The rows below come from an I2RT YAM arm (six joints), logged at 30 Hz.
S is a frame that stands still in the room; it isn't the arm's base.
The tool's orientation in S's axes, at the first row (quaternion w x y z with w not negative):
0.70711, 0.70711, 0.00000, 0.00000
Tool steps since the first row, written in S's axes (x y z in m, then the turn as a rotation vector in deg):
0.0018, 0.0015, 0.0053, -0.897, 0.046, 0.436
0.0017, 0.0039, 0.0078, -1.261, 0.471, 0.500
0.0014, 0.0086, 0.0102, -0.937, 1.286, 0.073
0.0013, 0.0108, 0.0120, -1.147, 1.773, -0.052
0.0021, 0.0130, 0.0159, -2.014, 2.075, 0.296
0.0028, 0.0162, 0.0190, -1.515, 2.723, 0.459
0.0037, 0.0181, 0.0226, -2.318, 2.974, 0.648
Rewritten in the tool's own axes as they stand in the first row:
0.0018, 0.0053, -0.0015, -0.897, 0.436, -0.046
0.0017, 0.0078, -0.0039, -1.261, 0.500, -0.471
0.0014, 0.0102, -0.0086, -0.937, 0.073, -1.286
0.0013, 0.0120, -0.0108, -1.147, -0.052, -1.773
0.0021, 0.0159, -0.0130, -2.014, 0.296, -2.075
0.0028, 0.0190, -0.0162, -1.515, 0.459, -2.723
0.0037, 0.0226, -0.0181, -2.318, 0.648, -2.974

